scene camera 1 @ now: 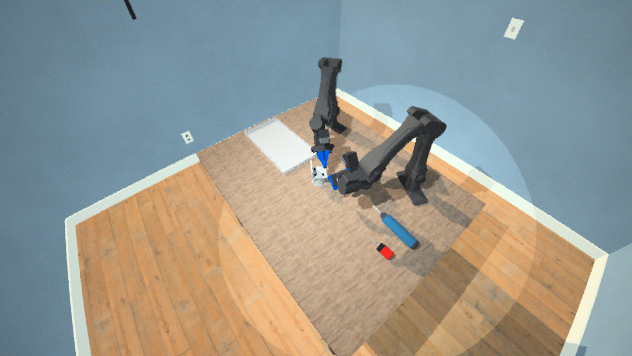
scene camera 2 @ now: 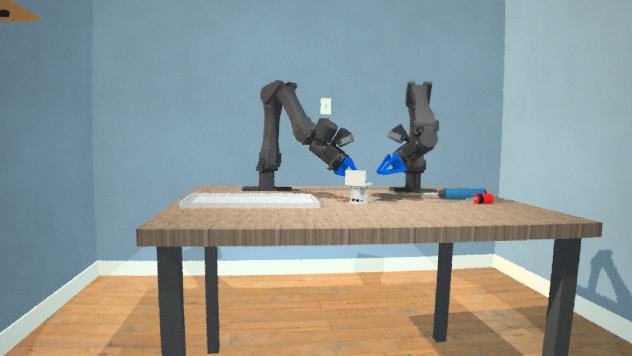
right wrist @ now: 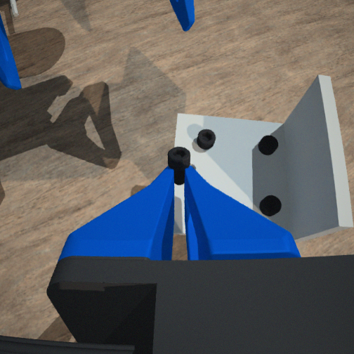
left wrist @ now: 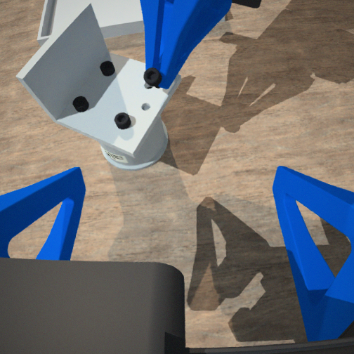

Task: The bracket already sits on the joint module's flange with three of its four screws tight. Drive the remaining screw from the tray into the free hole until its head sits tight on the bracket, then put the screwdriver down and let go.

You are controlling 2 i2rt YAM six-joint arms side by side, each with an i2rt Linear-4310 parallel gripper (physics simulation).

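Pixels of known places: left gripper, fingertip midpoint: (scene camera 1: 337, 173) (scene camera 2: 379, 173); right gripper, fingertip midpoint: (scene camera 1: 325, 168); left arm's base, link origin: (scene camera 1: 411, 187) (scene camera 2: 412, 191); right arm's base, link origin: (scene camera 1: 331, 124) (scene camera 2: 266, 190).
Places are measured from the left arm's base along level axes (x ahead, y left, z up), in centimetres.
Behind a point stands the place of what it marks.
Observation:
The white bracket (scene camera 1: 320, 173) @(x 41.0, y -12.5, z 6.6 cm) (scene camera 2: 355, 177) @(x 45.1, y -13.8, z 8.7 cm) (left wrist: 65, 75) (right wrist: 310, 165) sits on the joint module (scene camera 2: 358, 195) @(x 44.3, y -12.8, z 2.8 cm) (left wrist: 154, 150), with three black screws in it. My right gripper (scene camera 1: 325, 166) @(x 38.4, y -14.1, z 7.9 cm) (scene camera 2: 351, 173) @(x 38.4, y -14.1, z 7.9 cm) (left wrist: 156, 86) (right wrist: 178, 176) is shut on the fourth black screw (left wrist: 152, 76) (right wrist: 179, 157), head up, just above the bracket's open corner. A hole (left wrist: 149, 86) there is partly hidden by the screw and fingertips; another small hole (left wrist: 145, 106) shows beside it. My left gripper (scene camera 1: 332, 182) @(x 34.6, y -7.9, z 9.7 cm) (scene camera 2: 378, 173) @(x 34.6, y -7.9, z 9.7 cm) (left wrist: 178, 177) is open and empty beside the module. A blue-handled screwdriver (scene camera 1: 398, 231) @(x 17.3, y 21.4, z 3.5 cm) (scene camera 2: 465, 194) @(x 18.2, y 21.2, z 2.1 cm) lies on the table.
The white tray (scene camera 1: 280, 145) @(x 56.8, y -43.3, z 0.4 cm) (scene camera 2: 250, 201) @(x 57.5, y -45.4, z 0.4 cm) (left wrist: 120, 15) lies left of the module in both scene views. A small red-and-black handled tool (scene camera 1: 385, 251) @(x 25.4, y 27.9, z 3.2 cm) (scene camera 2: 484, 199) @(x 26.6, y 27.4, z 1.7 cm) lies near the blue screwdriver. Both arms reach in close around the module.

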